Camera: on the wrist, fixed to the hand. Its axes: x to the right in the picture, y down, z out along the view.
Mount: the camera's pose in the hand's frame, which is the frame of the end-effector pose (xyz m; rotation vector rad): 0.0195 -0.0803 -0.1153 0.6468 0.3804 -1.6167
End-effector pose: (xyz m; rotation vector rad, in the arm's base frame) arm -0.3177 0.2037 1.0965 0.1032 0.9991 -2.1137
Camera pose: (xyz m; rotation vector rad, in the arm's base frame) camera -0.4134 0.3018 1.0599 0.0092 -0.2652 2.2629
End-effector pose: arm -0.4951 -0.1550 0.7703 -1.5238 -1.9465 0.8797
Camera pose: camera -0.4668 -0.1284 0.9067 0.3871 -1.6085 0.2986
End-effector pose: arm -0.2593 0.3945 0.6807 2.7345 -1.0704 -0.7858
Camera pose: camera -0.1410 0.4313 0.7498 -2.2584 -0.9044 -0.1305
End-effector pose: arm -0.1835 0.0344 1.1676 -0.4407 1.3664 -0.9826
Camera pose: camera -0.3199 0.0056 1.1938 -0.8845 0.6855 -2.8157
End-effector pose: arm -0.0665 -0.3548 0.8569 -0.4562 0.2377 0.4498
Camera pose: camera -0.0258 -0.4667 0.7798 0.0140 0.2885 -1.2827
